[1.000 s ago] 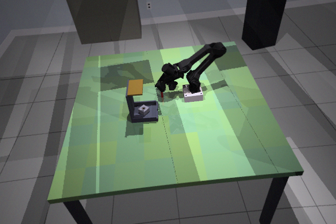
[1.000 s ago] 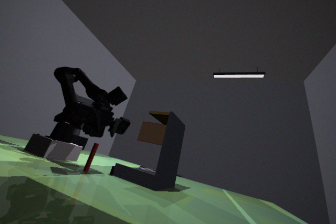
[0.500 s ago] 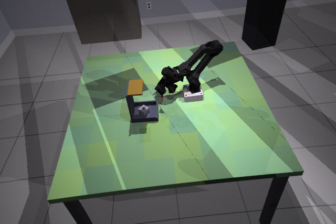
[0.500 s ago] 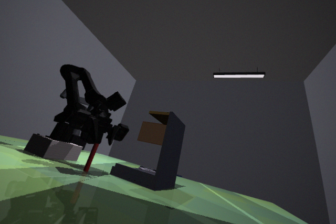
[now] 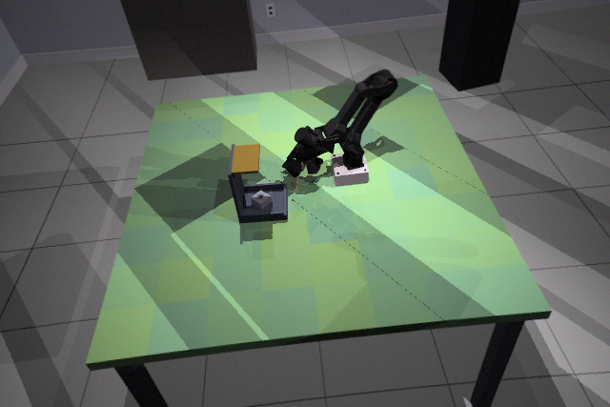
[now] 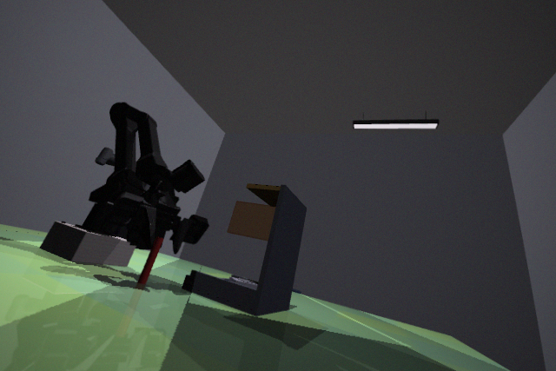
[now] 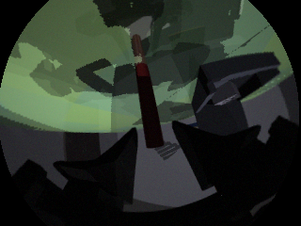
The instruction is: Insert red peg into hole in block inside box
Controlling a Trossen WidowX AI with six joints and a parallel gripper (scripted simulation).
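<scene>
Right now my gripper tip is 30 mm past the red peg, 20 mm to the right of it and 20 mm above it. From my gripper tip the other things lie so: orange roof (160 mm above, 150 mm ahead, 130 mm to the left); back wall (190 mm ahead, 120 mm to the left, 60 mm above).
</scene>
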